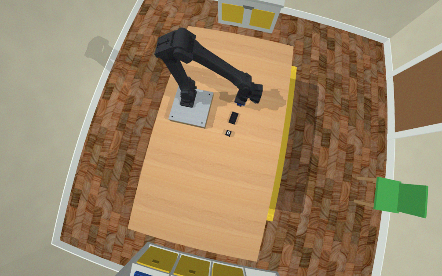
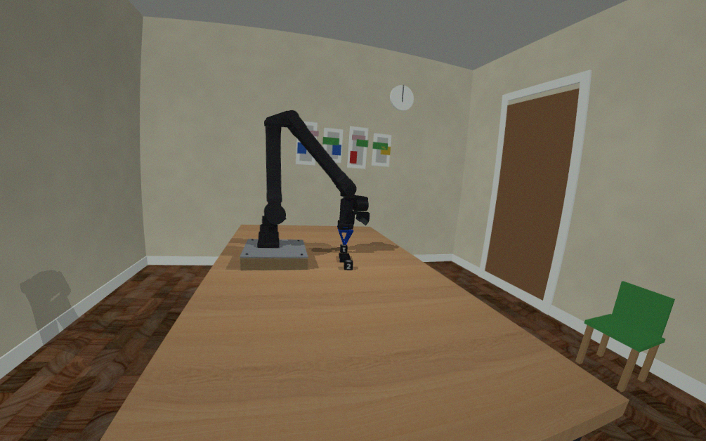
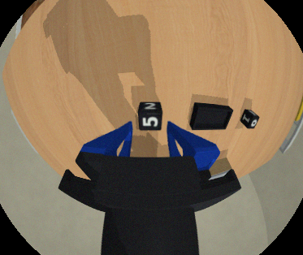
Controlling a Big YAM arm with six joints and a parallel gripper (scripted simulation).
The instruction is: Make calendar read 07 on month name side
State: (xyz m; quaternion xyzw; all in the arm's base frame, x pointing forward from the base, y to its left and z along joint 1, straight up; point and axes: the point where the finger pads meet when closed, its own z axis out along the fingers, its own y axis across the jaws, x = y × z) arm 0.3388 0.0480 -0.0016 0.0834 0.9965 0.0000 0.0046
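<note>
The black tray is 20 mm behind my hand, 110 mm to the right of it and 40 mm below it. Also, from my hand: black cube: 40 mm behind, 220 mm to the right, 30 mm below.
</note>
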